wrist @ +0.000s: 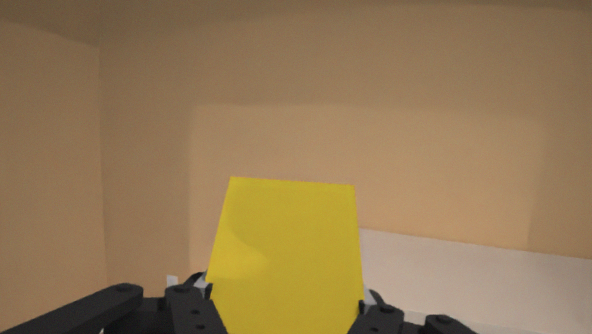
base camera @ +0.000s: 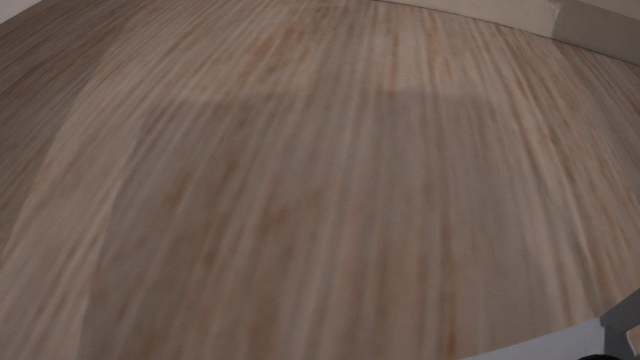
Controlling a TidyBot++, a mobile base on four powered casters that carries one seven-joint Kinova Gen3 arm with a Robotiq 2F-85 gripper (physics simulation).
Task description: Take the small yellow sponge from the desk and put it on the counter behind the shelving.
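The yellow sponge stands large in the lower middle of the wrist view, with a black finger at each side. My gripper is shut on the yellow sponge and holds it in the air. The white counter shows behind the sponge, at the lower right of the wrist view, against the wall. The sponge hides the counter's left end. The gripper and the sponge do not show in the base camera view. The desk and the shelving do not show in either view.
A tan wall stands behind the counter and meets a side wall in a corner at the left. In the base camera view, the wood floor runs to a pale upright base at the upper right.
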